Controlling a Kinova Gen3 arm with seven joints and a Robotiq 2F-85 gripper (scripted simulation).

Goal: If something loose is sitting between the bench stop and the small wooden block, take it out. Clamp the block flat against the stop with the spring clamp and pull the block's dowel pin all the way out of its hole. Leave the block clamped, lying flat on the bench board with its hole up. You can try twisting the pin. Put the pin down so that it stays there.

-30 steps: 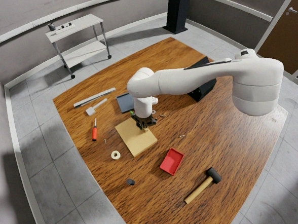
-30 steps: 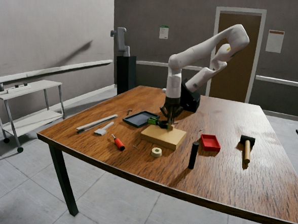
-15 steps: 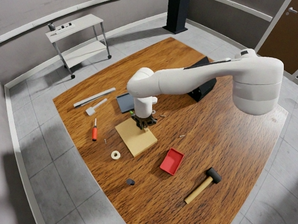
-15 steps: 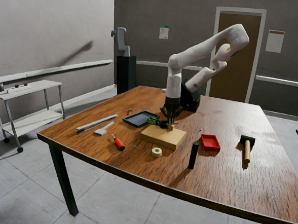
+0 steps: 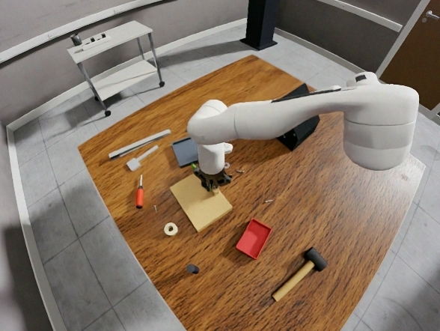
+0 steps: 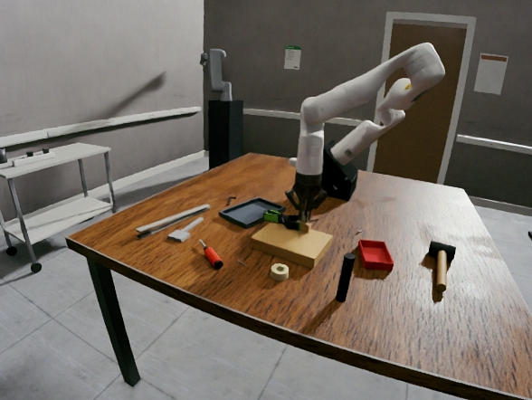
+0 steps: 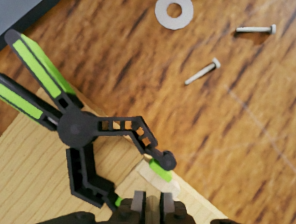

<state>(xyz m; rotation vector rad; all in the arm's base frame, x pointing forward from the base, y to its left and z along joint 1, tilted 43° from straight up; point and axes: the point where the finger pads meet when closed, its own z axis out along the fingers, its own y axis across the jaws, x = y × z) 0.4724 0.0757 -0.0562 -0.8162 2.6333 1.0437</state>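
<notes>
The pale dowel pin lies 20 mm below my hand. The rest, counted from my hand: wooden block 40 mm below; then bench board 50 mm ahead, 10 mm to the right, 60 mm below; then red bin 10 mm ahead, 230 mm to the left, 70 mm below.
</notes>
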